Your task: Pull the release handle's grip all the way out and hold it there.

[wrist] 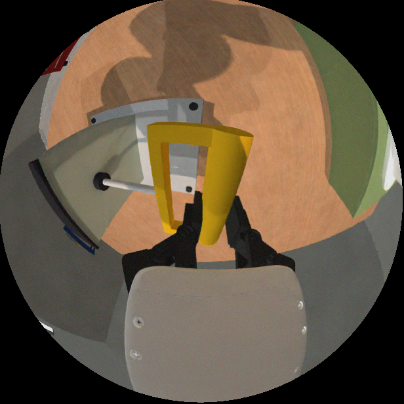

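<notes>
The release handle's yellow grip [224,175] is a loop with a thick round bar on its right side, in the middle of the wrist view. My gripper [213,203] is shut on the lower part of that thick bar, one black finger on each side. A pale rod [130,186] runs from a black collar on the housing's upright panel [75,175] to the loop's left bar. A length of rod shows between the collar and the grip. The rod's end at the grip is hidden behind the loop.
The housing's grey base plate [150,107] with dark bolts lies on the wooden table top [280,165], behind and left of the grip. A green block [350,110] stands at the right. A red object [59,59] shows at the upper left edge.
</notes>
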